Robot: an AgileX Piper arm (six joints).
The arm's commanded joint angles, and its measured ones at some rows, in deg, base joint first. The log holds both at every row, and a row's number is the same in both.
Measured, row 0: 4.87, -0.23, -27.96, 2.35, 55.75, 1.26
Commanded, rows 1 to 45: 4.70, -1.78, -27.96, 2.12, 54.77, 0.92; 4.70, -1.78, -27.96, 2.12, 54.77, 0.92; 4.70, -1.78, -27.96, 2.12, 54.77, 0.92; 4.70, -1.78, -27.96, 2.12, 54.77, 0.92; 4.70, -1.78, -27.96, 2.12, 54.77, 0.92; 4.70, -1.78, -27.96, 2.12, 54.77, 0.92; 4.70, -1.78, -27.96, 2.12, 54.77, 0.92; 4.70, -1.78, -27.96, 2.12, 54.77, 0.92; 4.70, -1.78, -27.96, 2.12, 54.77, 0.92; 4.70, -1.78, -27.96, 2.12, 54.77, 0.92; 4.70, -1.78, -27.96, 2.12, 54.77, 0.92; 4.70, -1.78, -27.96, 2.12, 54.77, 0.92; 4.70, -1.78, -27.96, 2.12, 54.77, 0.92; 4.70, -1.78, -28.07, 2.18, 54.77, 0.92; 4.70, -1.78, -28.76, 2.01, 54.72, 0.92; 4.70, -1.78, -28.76, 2.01, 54.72, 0.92; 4.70, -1.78, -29.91, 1.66, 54.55, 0.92; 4.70, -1.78, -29.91, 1.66, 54.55, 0.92; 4.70, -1.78, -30.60, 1.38, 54.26, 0.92; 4.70, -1.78, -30.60, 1.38, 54.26, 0.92; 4.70, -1.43, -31.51, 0.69, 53.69, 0.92; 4.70, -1.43, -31.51, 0.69, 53.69, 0.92; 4.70, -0.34, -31.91, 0.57, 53.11, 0.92; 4.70, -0.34, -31.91, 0.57, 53.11, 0.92; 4.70, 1.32, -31.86, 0.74, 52.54, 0.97; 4.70, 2.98, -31.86, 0.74, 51.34, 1.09; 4.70, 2.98, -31.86, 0.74, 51.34, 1.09; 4.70, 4.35, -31.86, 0.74, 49.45, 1.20; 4.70, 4.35, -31.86, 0.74, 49.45, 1.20; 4.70, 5.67, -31.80, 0.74, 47.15, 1.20; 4.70, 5.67, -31.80, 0.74, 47.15, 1.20; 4.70, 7.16, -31.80, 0.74, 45.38, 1.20; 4.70, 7.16, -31.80, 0.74, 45.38, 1.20; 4.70, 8.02, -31.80, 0.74, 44.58, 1.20; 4.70, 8.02, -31.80, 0.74, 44.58, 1.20; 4.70, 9.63, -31.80, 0.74, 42.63, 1.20; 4.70, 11.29, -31.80, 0.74, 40.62, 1.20; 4.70, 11.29, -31.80, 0.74, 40.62, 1.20; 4.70, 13.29, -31.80, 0.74, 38.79, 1.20; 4.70, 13.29, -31.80, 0.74, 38.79, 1.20; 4.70, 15.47, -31.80, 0.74, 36.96, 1.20; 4.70, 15.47, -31.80, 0.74, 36.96, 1.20; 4.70, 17.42, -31.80, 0.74, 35.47, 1.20; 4.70, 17.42, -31.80, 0.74, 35.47, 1.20; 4.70, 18.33, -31.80, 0.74, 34.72, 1.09
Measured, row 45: 4.87, 16.04, -31.46, 1.03, 37.70, 1.26
